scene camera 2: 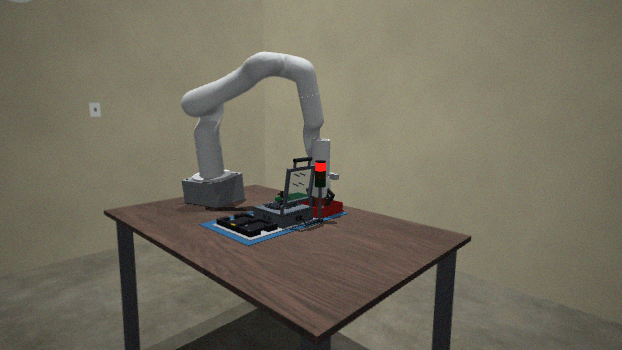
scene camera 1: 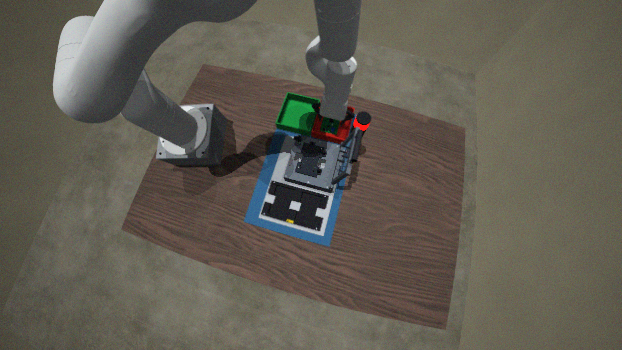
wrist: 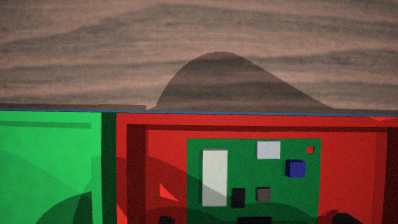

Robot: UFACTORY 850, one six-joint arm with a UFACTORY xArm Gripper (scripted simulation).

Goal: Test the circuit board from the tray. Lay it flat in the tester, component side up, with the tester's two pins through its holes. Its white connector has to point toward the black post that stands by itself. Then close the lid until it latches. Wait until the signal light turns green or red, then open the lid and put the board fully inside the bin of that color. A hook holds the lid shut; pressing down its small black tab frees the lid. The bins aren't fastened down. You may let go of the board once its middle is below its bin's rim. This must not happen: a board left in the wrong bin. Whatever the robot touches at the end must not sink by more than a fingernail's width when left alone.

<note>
In view: a red bin (wrist: 151, 160), a green bin (scene camera 1: 297, 110) and a tester lid (scene camera 2: 299, 181).
The green bin is seen too in the wrist view (wrist: 58, 165). The tester lid also shows in scene camera 1 (scene camera 1: 343, 166).
</note>
